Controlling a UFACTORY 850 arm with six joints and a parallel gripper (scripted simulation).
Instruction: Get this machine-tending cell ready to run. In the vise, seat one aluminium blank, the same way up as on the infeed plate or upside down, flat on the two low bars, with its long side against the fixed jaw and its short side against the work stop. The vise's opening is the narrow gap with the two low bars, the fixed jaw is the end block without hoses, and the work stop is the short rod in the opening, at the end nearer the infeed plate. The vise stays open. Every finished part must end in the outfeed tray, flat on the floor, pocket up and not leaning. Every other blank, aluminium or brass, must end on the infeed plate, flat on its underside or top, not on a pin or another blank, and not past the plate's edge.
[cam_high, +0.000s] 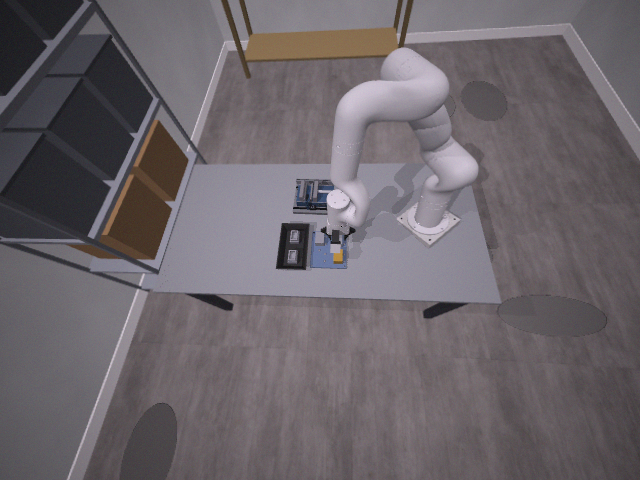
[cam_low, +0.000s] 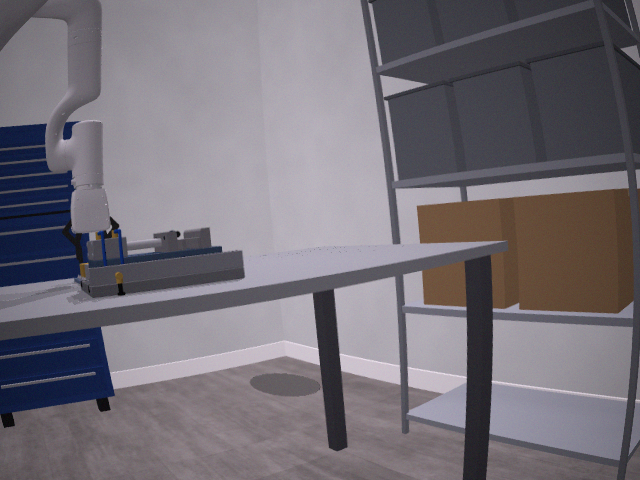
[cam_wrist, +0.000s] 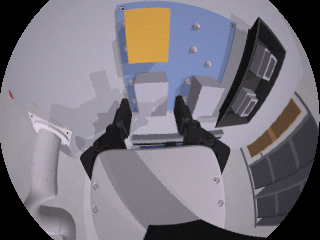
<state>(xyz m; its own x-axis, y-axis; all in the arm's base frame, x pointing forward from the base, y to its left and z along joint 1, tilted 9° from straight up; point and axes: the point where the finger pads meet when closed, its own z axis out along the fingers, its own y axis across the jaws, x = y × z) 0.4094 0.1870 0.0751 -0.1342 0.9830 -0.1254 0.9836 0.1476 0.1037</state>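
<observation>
Now: the brass blank 80 mm to the left of my hand, 40 mm below it and 10 mm behind it.
</observation>
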